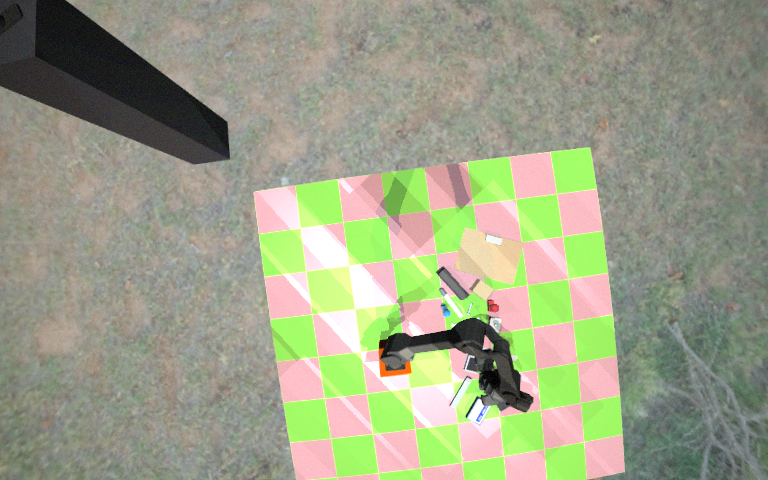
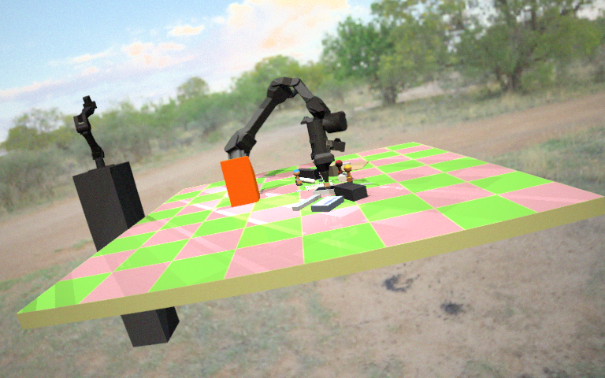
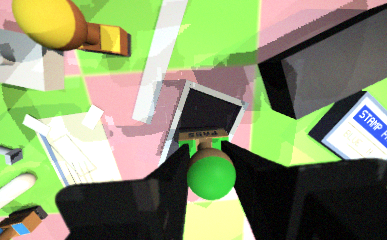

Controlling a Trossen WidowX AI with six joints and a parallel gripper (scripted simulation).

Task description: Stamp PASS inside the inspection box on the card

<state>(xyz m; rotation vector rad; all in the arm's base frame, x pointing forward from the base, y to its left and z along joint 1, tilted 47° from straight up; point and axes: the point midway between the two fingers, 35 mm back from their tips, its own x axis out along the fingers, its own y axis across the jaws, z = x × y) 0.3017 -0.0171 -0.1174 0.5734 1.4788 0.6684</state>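
The ink pad is 30 mm below my gripper tip. From my gripper tip the other things lie so: inspection card: 30 mm behind, 130 mm to the left, 40 mm below; yellow-knobbed stamp: 90 mm ahead, 80 mm to the left, 20 mm below; black block: 60 mm ahead, 120 mm to the right, 20 mm below.
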